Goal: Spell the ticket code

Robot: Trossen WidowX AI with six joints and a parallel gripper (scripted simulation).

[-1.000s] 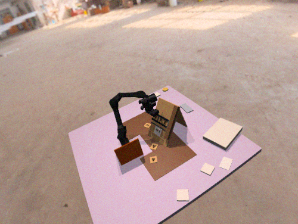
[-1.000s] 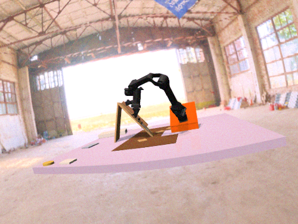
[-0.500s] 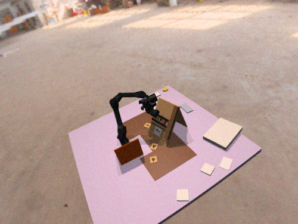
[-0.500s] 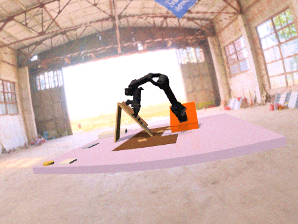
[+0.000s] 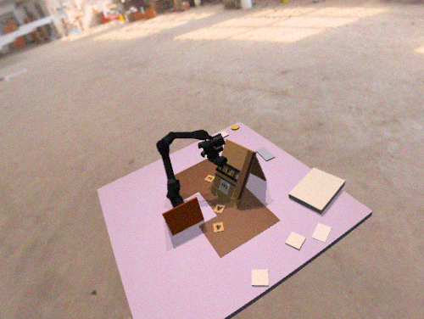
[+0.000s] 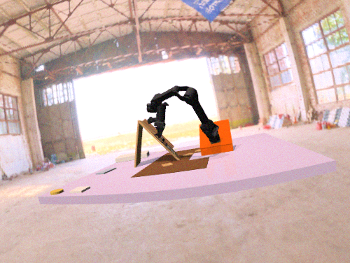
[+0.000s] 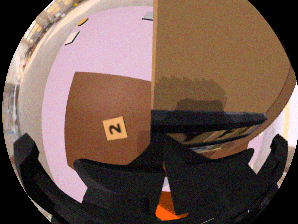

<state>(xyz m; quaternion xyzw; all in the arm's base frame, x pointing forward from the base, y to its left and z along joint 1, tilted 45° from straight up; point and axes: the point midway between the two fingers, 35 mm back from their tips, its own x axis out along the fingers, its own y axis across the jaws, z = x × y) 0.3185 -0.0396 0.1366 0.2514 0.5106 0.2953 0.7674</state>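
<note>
The white ticket is 10 cm to the right of my gripper tip, 9 cm below it and 3 cm behind it. The rest, counted from my gripper tip: cream slab: 44 cm to the right, 39 cm ahead, 14 cm below; then brown mat: 16 cm below, 13 cm behind, 8 cm to the right; then grey plate: 39 cm ahead, 15 cm below, 5 cm to the left.
</note>
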